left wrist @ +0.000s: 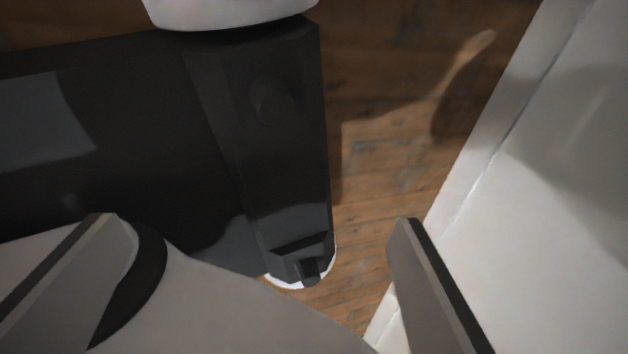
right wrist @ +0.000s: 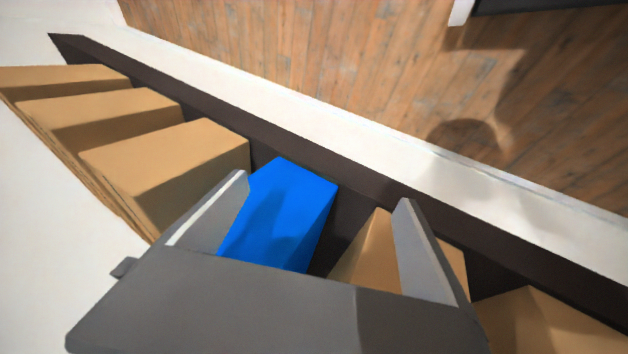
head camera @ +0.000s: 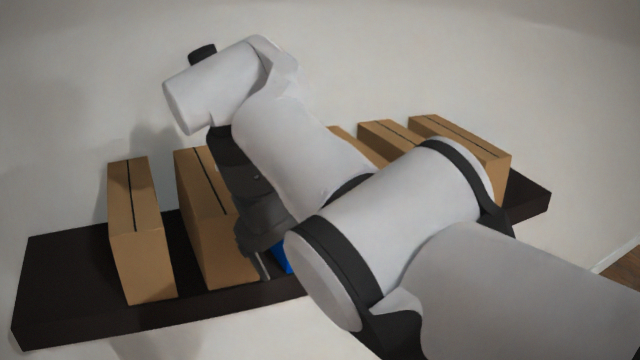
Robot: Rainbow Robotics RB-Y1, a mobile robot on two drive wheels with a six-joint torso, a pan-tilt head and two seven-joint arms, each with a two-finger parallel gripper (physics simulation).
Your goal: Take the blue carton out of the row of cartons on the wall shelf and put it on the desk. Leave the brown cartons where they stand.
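Frame: origin at the robot's base, x ahead, y left, z up, level; millimetres.
Where they show: left gripper, fingertip midpoint: (left wrist: 264, 230); right gripper, fingertip midpoint: (right wrist: 319, 193).
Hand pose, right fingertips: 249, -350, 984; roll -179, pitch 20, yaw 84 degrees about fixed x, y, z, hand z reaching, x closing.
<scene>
Things, the pixels of their centre, and the offset from my right fingertips, as dx, dy, dz. Level surfaces: height alone.
- blue carton at the middle of its body: (right wrist: 270, 262) (head camera: 279, 196) +152, -73, -1
- brown carton at the middle of its body: (right wrist: 351, 321) (head camera: 210, 209) +178, +42, -1
- wooden floor at its surface level: dz -985
The blue carton (head camera: 281, 256) (right wrist: 280, 210) stands on the dark wall shelf (head camera: 60, 300) (right wrist: 310, 149) between brown cartons; the arm hides most of it in the head view. My right gripper (head camera: 265, 266) (right wrist: 319, 193) is open and empty, over the row. In the right wrist view one finger overlaps the blue carton's left side, and the other is in front of the brown carton (right wrist: 369, 250) to its right. Whether they touch is unclear. My left gripper (left wrist: 264, 230) is open, away from the shelf. The desk cannot be made out.
Brown cartons (head camera: 142, 265) (head camera: 220, 250) (right wrist: 200, 155) stand on both sides of the blue one. The pale wall (head camera: 450, 65) is behind the shelf. The left wrist view shows a black body (left wrist: 280, 150), wooden floor (left wrist: 385, 175) and a white wall (left wrist: 575, 190) beside the open fingers.
</scene>
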